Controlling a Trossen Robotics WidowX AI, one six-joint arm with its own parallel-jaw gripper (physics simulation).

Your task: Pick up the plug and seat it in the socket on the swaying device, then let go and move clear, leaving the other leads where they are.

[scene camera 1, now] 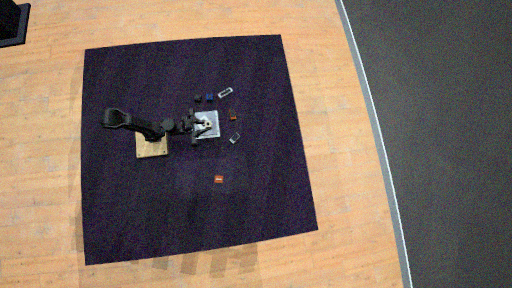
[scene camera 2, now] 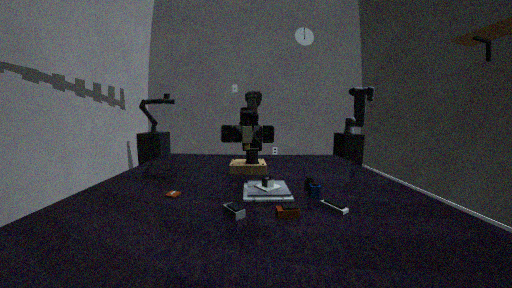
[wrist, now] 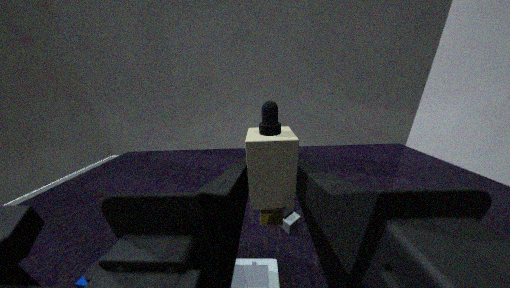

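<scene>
The plug is a cream block (scene camera 1: 208,123) (scene camera 2: 247,134) (wrist: 272,170) with a black stub on top and a yellow tip (wrist: 271,217) below. My gripper (scene camera 1: 206,124) (scene camera 2: 248,135) (wrist: 269,161) is shut on it and holds it upright in the air. The device is a pale grey plate (scene camera 1: 215,133) (scene camera 2: 247,196) (wrist: 272,272) on the dark mat. In scene camera 2, its small dark socket (scene camera 2: 268,181) stands on a white square. The plug is above the device, apart from it, and the arm and plug hide the socket in scene camera 1.
Around the device lie a dark block (scene camera 1: 198,98), a blue block (scene camera 1: 209,97) (scene camera 2: 314,191), a white-framed piece (scene camera 1: 225,92) (scene camera 2: 334,206), an orange-black piece (scene camera 1: 232,115) (scene camera 2: 287,212) and a grey-white piece (scene camera 1: 235,137) (scene camera 2: 235,211). A flat orange piece (scene camera 1: 219,179) (scene camera 2: 173,194) lies farther off.
</scene>
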